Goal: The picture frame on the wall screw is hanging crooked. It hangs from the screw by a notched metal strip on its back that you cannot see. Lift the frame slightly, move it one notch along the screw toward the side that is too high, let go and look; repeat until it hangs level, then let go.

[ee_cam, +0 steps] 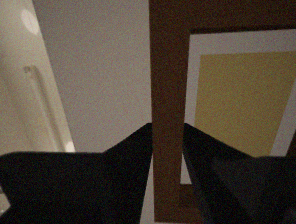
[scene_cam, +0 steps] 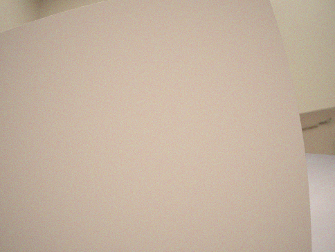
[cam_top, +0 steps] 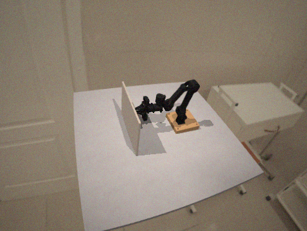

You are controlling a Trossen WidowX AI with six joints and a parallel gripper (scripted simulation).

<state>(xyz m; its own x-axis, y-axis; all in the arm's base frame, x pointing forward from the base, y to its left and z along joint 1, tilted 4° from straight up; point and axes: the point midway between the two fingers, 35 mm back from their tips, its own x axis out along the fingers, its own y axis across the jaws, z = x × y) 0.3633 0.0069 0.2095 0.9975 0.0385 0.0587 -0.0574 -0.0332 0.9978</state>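
My gripper tip is now 5 cm above the picture frame and 1 cm short of it. Round my gripper tip: wall panel: 7 cm below, 2 cm ahead, 1 cm to the right.
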